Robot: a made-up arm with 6 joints. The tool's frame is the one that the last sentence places.
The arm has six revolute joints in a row. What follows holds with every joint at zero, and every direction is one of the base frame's.
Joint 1 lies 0.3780 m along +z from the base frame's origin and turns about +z.
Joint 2 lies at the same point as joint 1 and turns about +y.
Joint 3 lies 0.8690 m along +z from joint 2 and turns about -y.
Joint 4 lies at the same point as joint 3 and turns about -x.
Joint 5 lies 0.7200 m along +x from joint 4 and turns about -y.
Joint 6 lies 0.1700 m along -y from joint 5 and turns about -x.
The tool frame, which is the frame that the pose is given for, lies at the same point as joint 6; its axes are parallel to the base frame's.
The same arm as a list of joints. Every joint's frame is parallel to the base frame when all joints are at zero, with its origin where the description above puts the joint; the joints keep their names.
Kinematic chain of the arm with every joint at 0, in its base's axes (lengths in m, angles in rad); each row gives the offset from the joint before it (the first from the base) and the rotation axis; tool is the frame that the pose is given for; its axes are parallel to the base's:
joint 1: xyz 0 0 0.378 axis +z
joint 2: xyz 0 0 0 axis +y
joint 3: xyz 0 0 0.869 axis -y
joint 4: xyz 0 0 0 axis -x
joint 5: xyz 0.72 0 0 axis -y
joint 6: xyz 0 -0.17 0 axis -x
tool: xyz 0 0 0

